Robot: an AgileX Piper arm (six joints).
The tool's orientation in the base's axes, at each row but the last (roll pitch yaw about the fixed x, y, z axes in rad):
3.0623 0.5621 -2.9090
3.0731 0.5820 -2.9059
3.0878 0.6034 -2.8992
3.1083 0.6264 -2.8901
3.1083 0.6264 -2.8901
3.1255 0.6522 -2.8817
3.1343 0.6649 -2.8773
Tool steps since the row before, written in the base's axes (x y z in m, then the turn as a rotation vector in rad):
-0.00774 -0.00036 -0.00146 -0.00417 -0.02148 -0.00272
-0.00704 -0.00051 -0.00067 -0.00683 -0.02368 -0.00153
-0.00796 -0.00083 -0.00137 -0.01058 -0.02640 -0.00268
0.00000 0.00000 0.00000 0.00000 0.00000 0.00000
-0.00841 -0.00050 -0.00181 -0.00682 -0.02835 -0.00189
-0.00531 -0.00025 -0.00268 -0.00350 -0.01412 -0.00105
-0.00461 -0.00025 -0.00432 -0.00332 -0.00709 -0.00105
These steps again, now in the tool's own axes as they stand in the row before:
0.00722 0.00165 -0.00270 0.00907 -0.01968 -0.00407
0.00619 0.00137 -0.00318 0.01101 -0.02101 -0.00687
0.00730 0.00128 -0.00331 0.01520 -0.02267 -0.00845
0.00000 0.00000 0.00000 0.00000 0.00000 0.00000
0.00776 0.00172 -0.00333 0.01217 -0.02553 -0.00733
0.00576 0.00114 -0.00101 0.00621 -0.01269 -0.00363
0.00622 0.00096 0.00062 0.00463 -0.00596 -0.00234

